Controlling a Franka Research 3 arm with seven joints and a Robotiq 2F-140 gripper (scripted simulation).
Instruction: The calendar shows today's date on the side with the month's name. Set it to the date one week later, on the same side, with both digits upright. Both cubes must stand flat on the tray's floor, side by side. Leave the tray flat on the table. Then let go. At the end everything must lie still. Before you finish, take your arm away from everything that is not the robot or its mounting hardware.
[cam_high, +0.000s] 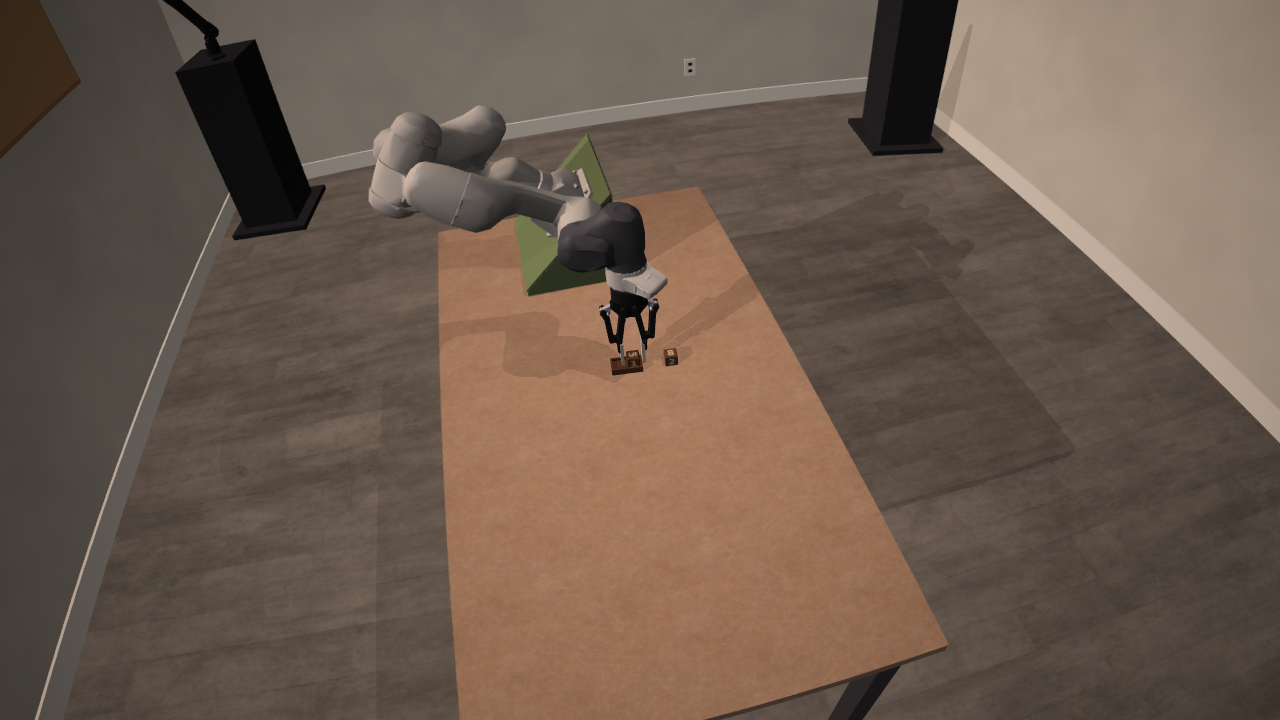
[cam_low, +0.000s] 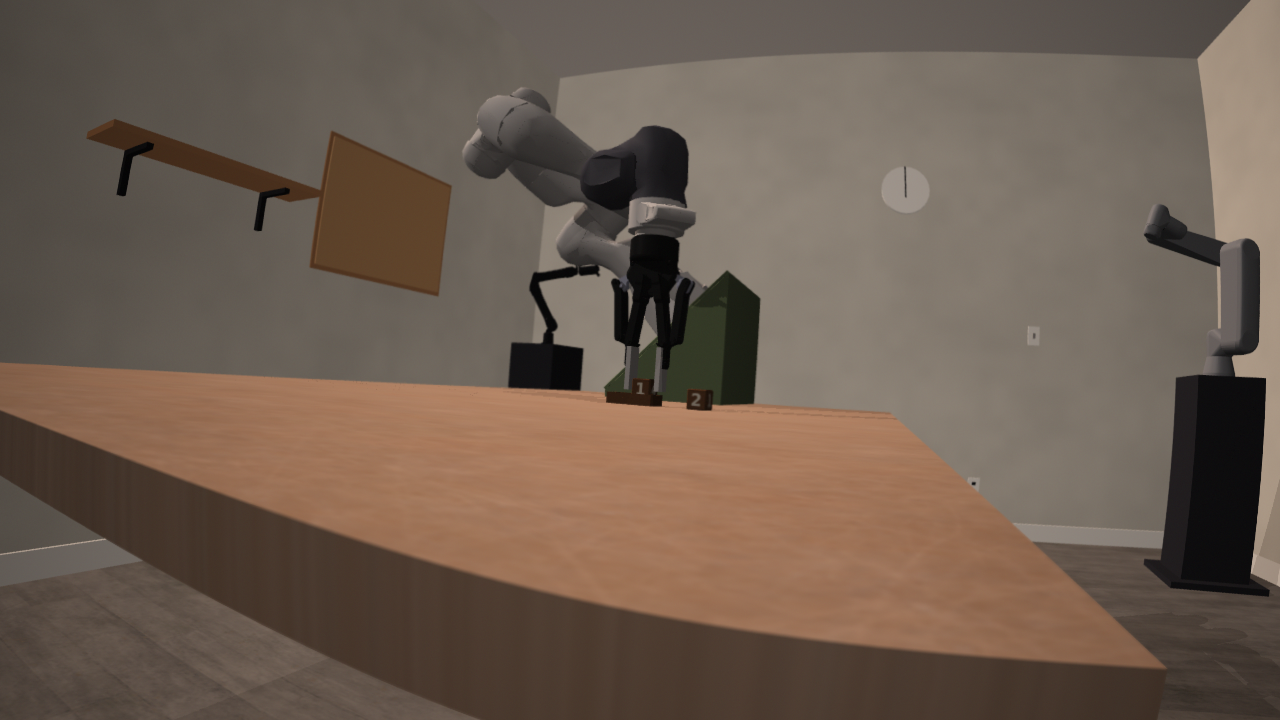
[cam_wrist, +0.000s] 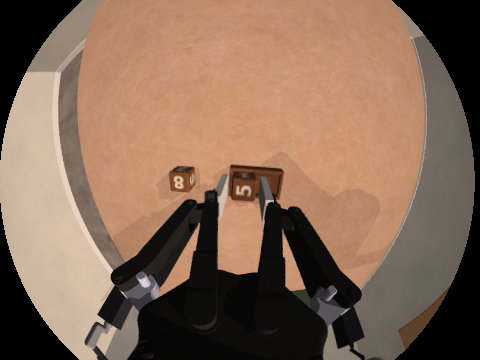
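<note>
The brown calendar tray lies 20 mm to the right of my hand and 40 mm below it.
</note>
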